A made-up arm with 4 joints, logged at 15 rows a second.
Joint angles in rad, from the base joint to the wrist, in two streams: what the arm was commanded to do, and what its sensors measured. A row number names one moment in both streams.
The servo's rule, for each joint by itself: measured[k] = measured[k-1] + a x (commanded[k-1-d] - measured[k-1]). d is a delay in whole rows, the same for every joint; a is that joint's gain. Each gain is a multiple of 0.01, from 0.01 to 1. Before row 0 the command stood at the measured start. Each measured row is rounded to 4 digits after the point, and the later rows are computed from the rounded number. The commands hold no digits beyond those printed.
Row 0, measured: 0.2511, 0.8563, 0.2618, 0.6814
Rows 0 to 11, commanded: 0.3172, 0.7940, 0.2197, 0.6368; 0.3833, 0.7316, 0.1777, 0.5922; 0.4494, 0.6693, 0.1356, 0.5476; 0.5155, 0.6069, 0.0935, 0.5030; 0.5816, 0.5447, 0.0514, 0.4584; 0.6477, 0.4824, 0.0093, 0.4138; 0.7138, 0.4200, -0.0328, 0.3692; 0.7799, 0.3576, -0.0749, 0.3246; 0.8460, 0.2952, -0.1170, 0.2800; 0.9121, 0.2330, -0.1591, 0.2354; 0.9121, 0.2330, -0.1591, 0.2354; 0.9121, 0.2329, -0.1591, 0.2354
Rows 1 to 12, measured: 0.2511, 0.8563, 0.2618, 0.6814; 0.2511, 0.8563, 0.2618, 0.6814; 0.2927, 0.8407, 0.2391, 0.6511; 0.3498, 0.8134, 0.2059, 0.6110; 0.4125, 0.7774, 0.1679, 0.5679; 0.4774, 0.7348, 0.1277, 0.5238; 0.5430, 0.6873, 0.0865, 0.4793; 0.6090, 0.6361, 0.0448, 0.4348; 0.6750, 0.5821, 0.0029, 0.3902; 0.7411, 0.5260, -0.0391, 0.3456; 0.8072, 0.4683, -0.0812, 0.3010; 0.8733, 0.4095, -0.1233, 0.2564
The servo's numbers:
d 2
a 0.63 0.25 0.54 0.68

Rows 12 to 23, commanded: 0.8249, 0.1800, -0.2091, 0.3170; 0.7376, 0.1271, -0.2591, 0.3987; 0.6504, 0.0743, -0.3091, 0.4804; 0.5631, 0.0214, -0.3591, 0.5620; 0.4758, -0.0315, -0.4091, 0.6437; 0.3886, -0.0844, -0.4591, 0.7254; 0.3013, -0.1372, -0.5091, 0.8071; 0.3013, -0.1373, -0.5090, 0.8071; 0.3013, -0.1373, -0.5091, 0.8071; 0.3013, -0.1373, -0.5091, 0.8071; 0.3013, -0.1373, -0.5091, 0.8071; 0.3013, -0.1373, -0.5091, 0.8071
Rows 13 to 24, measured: 0.8977, 0.3654, -0.1426, 0.2421; 0.9068, 0.3323, -0.1515, 0.2375; 0.8552, 0.2942, -0.1826, 0.2916; 0.7811, 0.2524, -0.2239, 0.3644; 0.6988, 0.2079, -0.2699, 0.4433; 0.6133, 0.1613, -0.3181, 0.5240; 0.5267, 0.1131, -0.3672, 0.6054; 0.4397, 0.0637, -0.4168, 0.6870; 0.3525, 0.0135, -0.4666, 0.7687; 0.3202, -0.0242, -0.4895, 0.7948; 0.3083, -0.0525, -0.5001, 0.8032; 0.3039, -0.0737, -0.5050, 0.8059
